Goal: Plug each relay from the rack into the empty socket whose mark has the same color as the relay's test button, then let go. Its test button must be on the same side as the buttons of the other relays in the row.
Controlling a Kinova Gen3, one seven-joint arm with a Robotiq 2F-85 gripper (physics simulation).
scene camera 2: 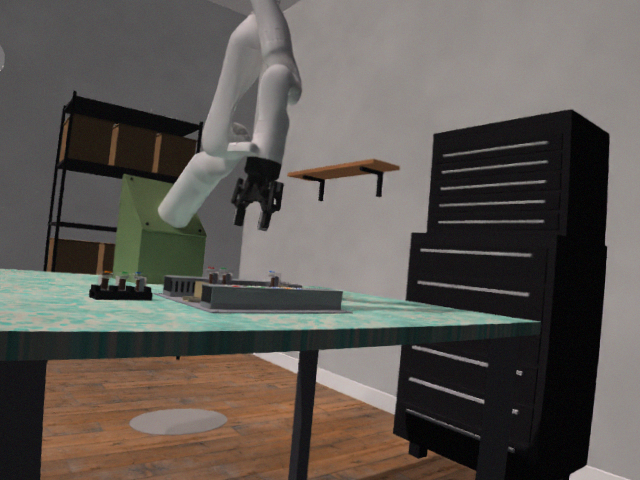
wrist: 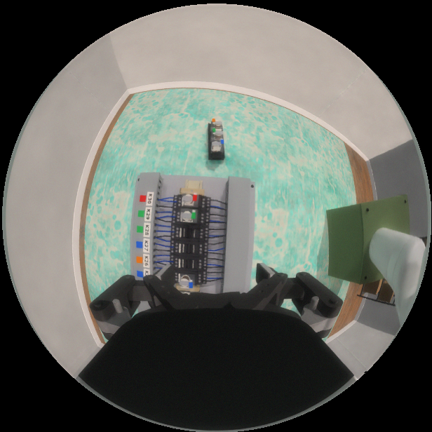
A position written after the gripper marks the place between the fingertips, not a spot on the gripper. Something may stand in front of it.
In view: the gripper [scene camera 2: 249,228] and a grey panel [wrist: 214,187].
The gripper shows as well in the wrist view [wrist: 215,273].
